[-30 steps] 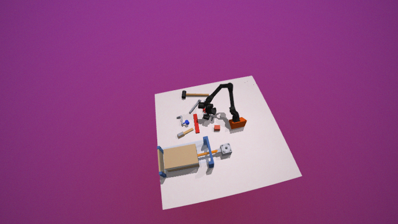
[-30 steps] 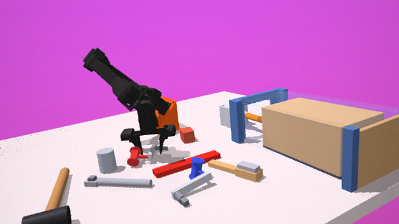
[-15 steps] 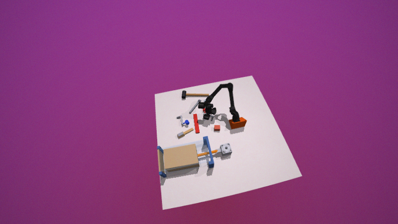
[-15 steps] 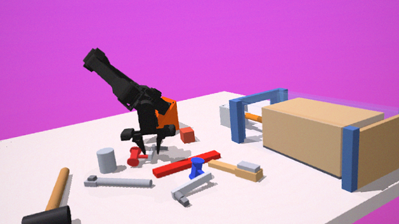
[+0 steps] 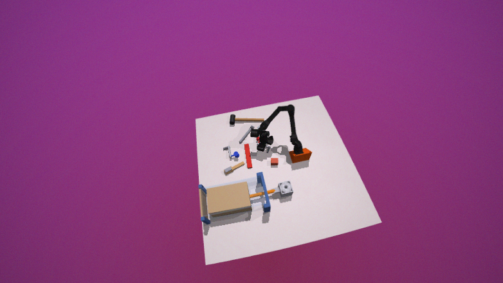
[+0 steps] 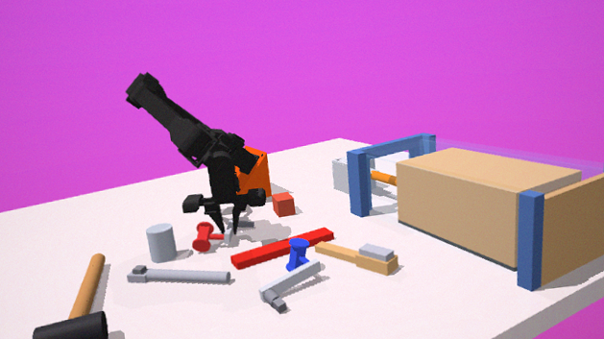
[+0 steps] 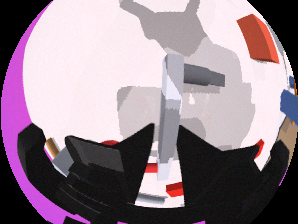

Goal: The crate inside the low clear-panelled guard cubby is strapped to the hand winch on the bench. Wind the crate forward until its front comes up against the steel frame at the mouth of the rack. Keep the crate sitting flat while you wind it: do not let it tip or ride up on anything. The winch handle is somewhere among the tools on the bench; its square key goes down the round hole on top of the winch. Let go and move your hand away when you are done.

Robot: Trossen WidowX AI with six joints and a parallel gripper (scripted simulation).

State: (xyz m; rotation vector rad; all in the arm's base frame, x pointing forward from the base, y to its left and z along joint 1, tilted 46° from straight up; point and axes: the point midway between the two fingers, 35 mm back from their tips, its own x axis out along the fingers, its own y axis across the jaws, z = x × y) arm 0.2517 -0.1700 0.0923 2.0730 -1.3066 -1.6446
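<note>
Right now the red knob is 20 mm ahead of my gripper tip, 60 mm to the right of it and 20 mm above it. Round my gripper tip: red-knobbed crank: 10 mm to the right, 10 mm above; then red bar: 150 mm ahead, 60 mm to the left; then blue knob: 260 mm ahead, 40 mm to the left, 20 mm above.
</note>
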